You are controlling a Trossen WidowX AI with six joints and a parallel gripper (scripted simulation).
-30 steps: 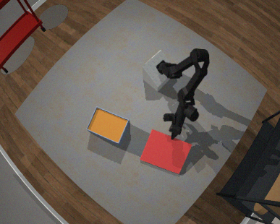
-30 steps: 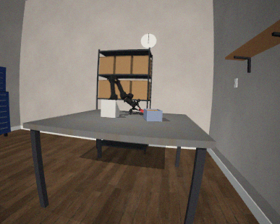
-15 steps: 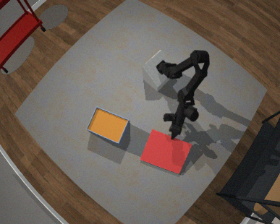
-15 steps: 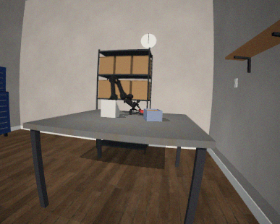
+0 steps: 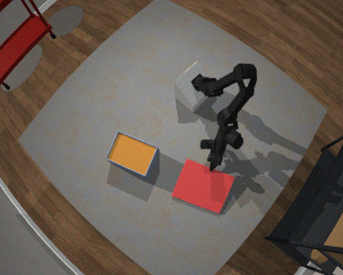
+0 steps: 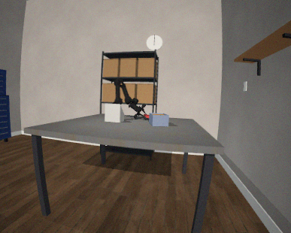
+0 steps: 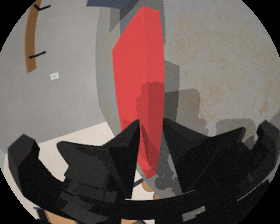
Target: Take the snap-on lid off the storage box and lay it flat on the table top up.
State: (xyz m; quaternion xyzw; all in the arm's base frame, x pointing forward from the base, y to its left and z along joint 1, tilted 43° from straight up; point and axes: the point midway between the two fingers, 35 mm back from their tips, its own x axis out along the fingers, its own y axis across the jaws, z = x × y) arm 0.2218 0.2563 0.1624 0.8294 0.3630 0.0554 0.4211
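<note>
Right now my hand is 10 cm short of the red lid, 4 cm to the right of it and 3 cm above it. From my hand the other things lie so: storage box 28 cm to the right, 22 cm ahead, 2 cm below.
</note>
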